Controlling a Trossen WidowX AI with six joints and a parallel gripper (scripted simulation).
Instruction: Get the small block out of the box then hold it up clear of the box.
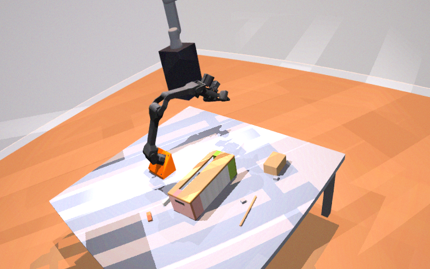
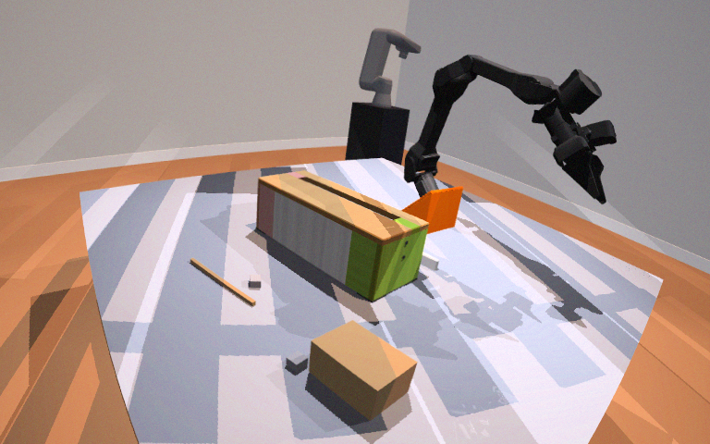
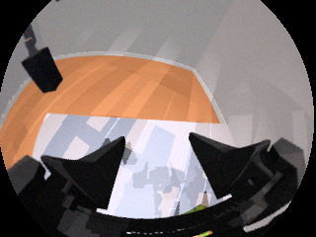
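My gripper tip is 120 mm short of the long wooden box, 490 mm to the left of it and 200 mm above it. Round my gripper tip: thin wooden stick: 430 mm ahead, 510 mm to the right, 260 mm below; then tan carton: 410 mm ahead, 170 mm to the right, 240 mm below; then grey block: 140 mm ahead, 480 mm to the right, 180 mm below.
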